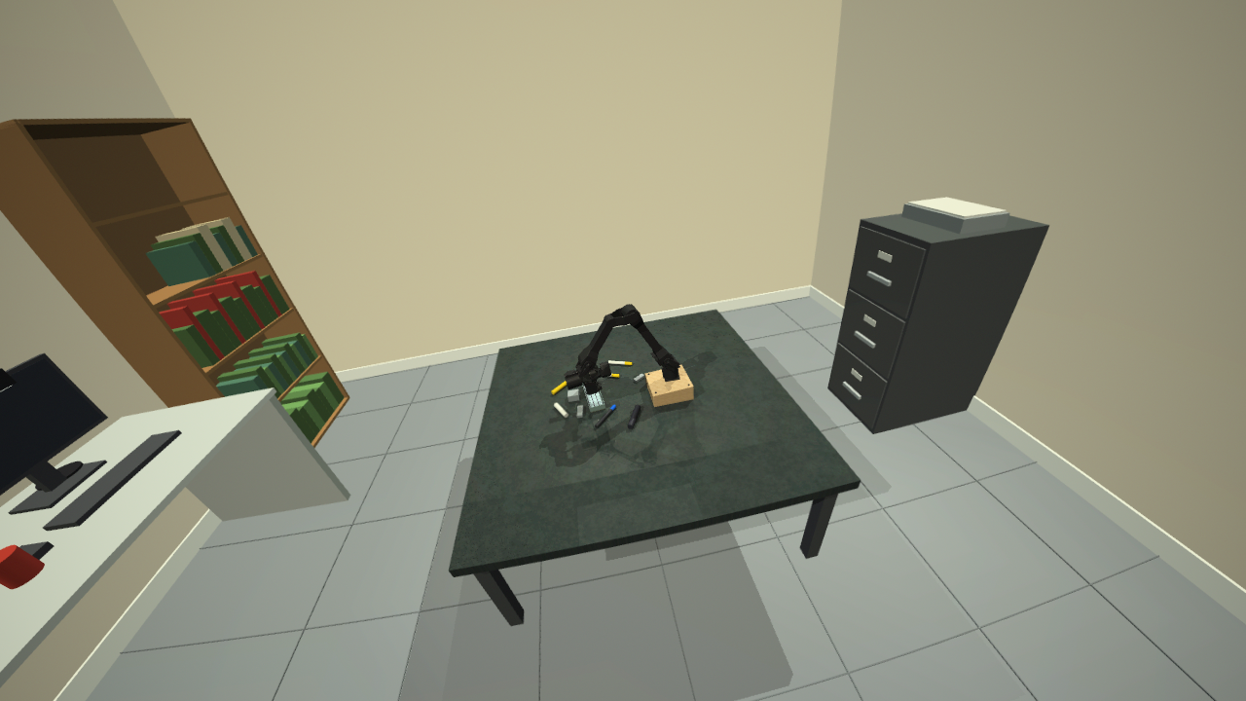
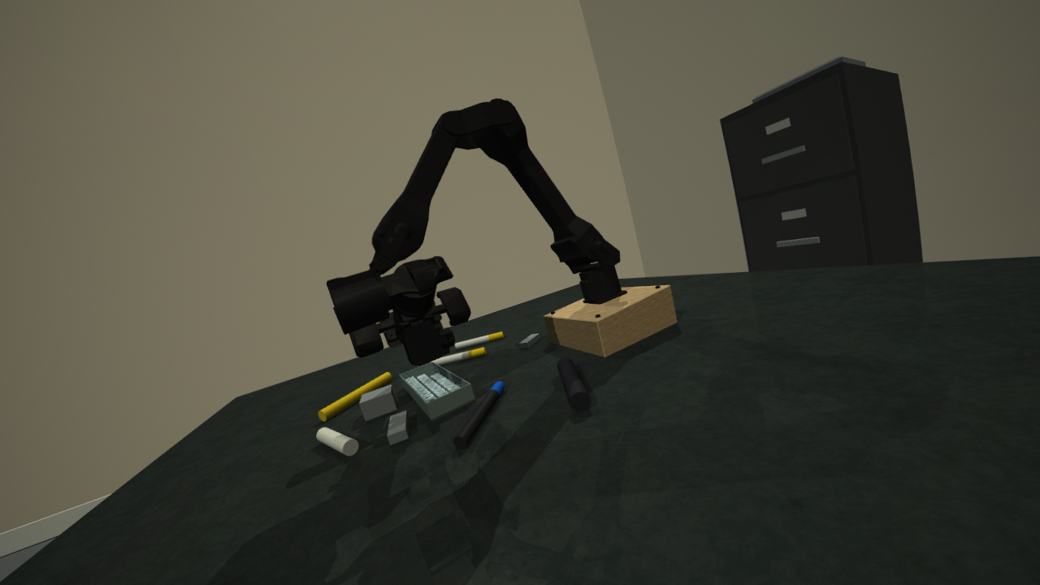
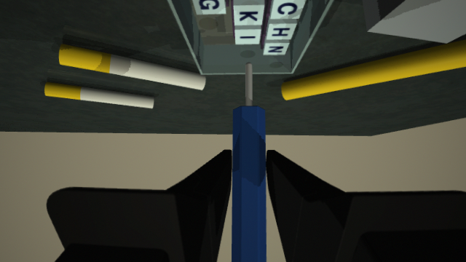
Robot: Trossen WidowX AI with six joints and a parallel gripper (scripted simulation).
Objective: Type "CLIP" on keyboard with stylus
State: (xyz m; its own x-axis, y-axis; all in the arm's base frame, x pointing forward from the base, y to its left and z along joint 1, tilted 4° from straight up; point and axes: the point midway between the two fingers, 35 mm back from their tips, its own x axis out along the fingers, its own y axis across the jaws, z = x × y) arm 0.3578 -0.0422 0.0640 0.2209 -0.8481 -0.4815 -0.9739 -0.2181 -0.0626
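My gripper tip is now 70 mm short of the grey block, 60 mm to the right of it and 70 mm above it. From my gripper tip the other things lie so: yellow marker (120 mm ahead, 40 mm to the right, 80 mm below); white cylinder (120 mm ahead, 140 mm to the left, 80 mm below); blue stylus (10 mm below).
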